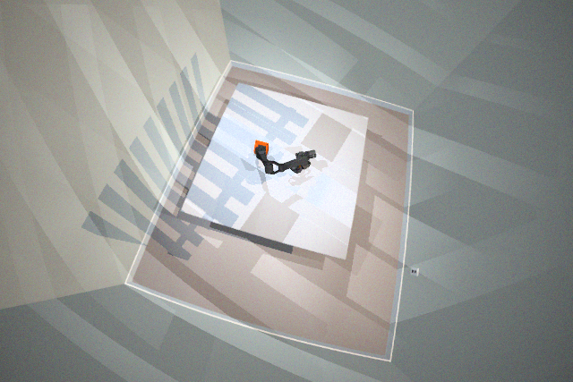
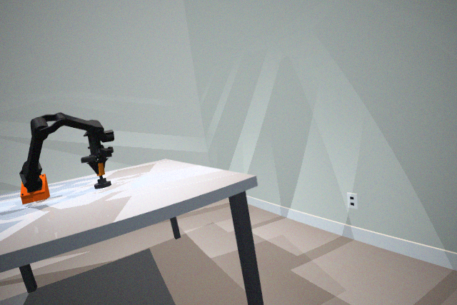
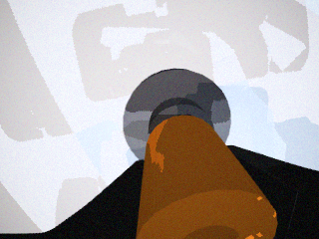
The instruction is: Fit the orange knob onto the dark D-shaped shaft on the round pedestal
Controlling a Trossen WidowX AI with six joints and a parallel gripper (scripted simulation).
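My gripper tip is 4 cm above the dark round pedestal. Round my gripper tip: orange knob: 2 cm above.
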